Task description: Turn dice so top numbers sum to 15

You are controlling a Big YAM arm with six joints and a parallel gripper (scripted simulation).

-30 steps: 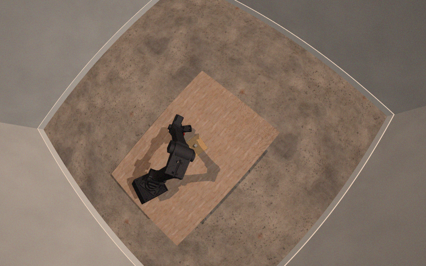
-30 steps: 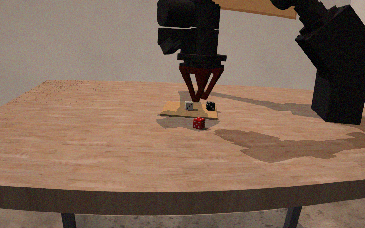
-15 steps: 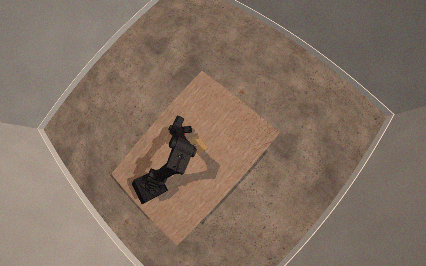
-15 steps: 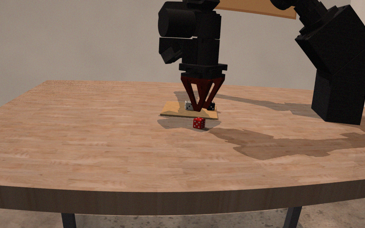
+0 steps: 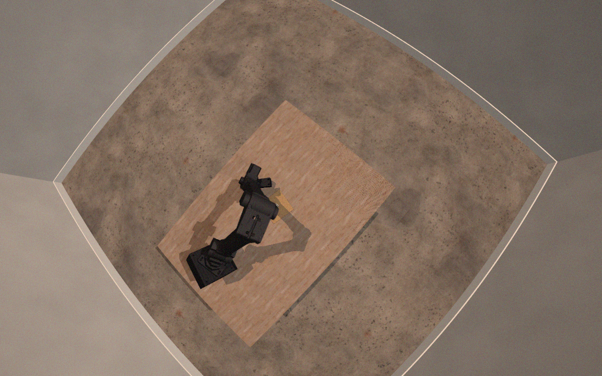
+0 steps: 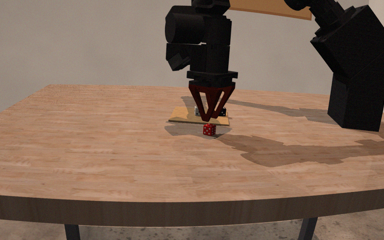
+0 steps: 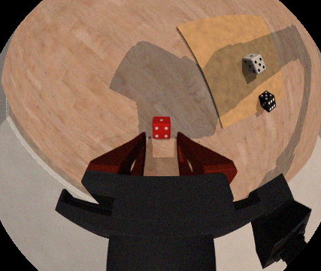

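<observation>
The red die lies 3 cm below my hand. From my hand the other things lie so: tan mat: 14 cm to the right, 4 cm below, 4 cm behind; then black die: 12 cm to the right, 10 cm behind, 3 cm below; then white die: 14 cm to the right, 4 cm behind, 3 cm below.
</observation>
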